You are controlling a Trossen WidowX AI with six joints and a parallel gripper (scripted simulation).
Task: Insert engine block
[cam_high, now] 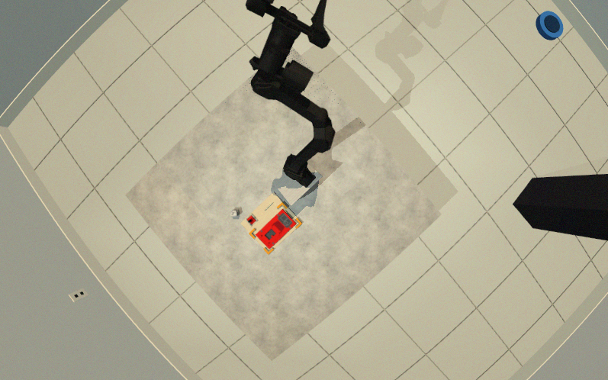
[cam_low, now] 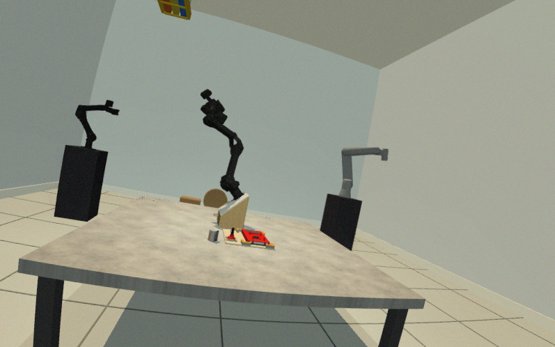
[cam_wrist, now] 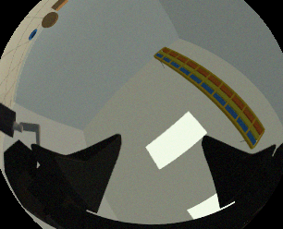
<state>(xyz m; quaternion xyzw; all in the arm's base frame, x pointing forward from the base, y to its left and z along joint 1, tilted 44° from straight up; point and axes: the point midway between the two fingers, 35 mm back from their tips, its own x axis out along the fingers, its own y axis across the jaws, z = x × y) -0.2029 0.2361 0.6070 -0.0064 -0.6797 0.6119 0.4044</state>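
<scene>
Now: gripper tip 76 cm above the grey engine block, 64 cm short of it and 9 cm to the right of it.
</scene>
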